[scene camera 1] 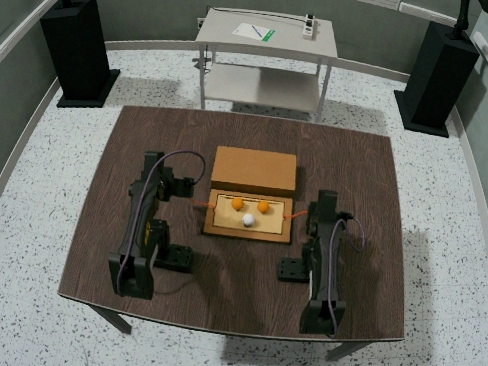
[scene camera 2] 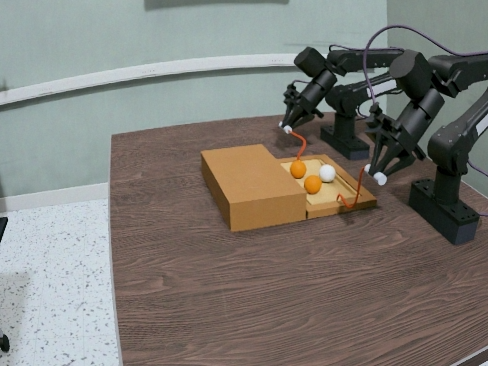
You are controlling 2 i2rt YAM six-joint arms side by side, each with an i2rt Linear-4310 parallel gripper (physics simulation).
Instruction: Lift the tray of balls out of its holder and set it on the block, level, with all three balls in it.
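Places are measured from the left arm's base along level axes (x down, y right, z back), in millimetres.
Pixels of known places: left gripper, fingertip midpoint: (scene camera 1: 167,179) (scene camera 2: 372,177); right gripper, fingertip midpoint: (scene camera 1: 313,212) (scene camera 2: 284,129); left arm's base, link origin: (scene camera 1: 160,252) (scene camera 2: 443,202); right arm's base, link origin: (scene camera 1: 309,270) (scene camera 2: 344,138).
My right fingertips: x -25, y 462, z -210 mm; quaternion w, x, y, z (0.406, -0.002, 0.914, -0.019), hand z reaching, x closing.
Ahead of a thing's pixels: the offset from my right fingertips to its top centre. "spot": to the spot under its first point. Level surfaces: height alone.
The pale tray {dz +4, dx +53, dy -208 mm} (scene camera 1: 227,222) (scene camera 2: 327,193) lies in its brown holder (scene camera 1: 250,237) (scene camera 2: 335,209), beside the block {dz -156, dx +10, dy -211 mm} (scene camera 1: 255,167) (scene camera 2: 255,172). In it are two orange balls, one {dz -24, dx +24, dy -251 mm} (scene camera 1: 237,203) (scene camera 2: 313,184) nearer my left gripper and one {dz -25, dx +24, dy -165 mm} (scene camera 1: 263,206) (scene camera 2: 298,169) nearer my right, and a white ball {dz +32, dx +24, dy -207 mm} (scene camera 1: 248,220) (scene camera 2: 327,173). Red-orange cords rise from both tray ends. My left gripper (scene camera 2: 375,174) is shut on the left cord {spot: dz +1, dx +34, dy -364 mm} (scene camera 1: 202,203) (scene camera 2: 360,185). My right gripper (scene camera 2: 284,127) is shut on the right cord {spot: dz +18, dx +0, dy -57 mm} (scene camera 1: 296,215) (scene camera 2: 303,144). Both cords hang slack. Arms hide the fingertips in scene camera 1.
Both arms stand on the dark wooden table {dx +70 mm} (scene camera 1: 240,295) (scene camera 2: 225,300), one on each side of the holder. A grey side table (scene camera 1: 220,32) with a paper and a power strip (scene camera 1: 309,27) stands behind. Black stands (scene camera 1: 77,55) (scene camera 1: 432,80) are at both sides.
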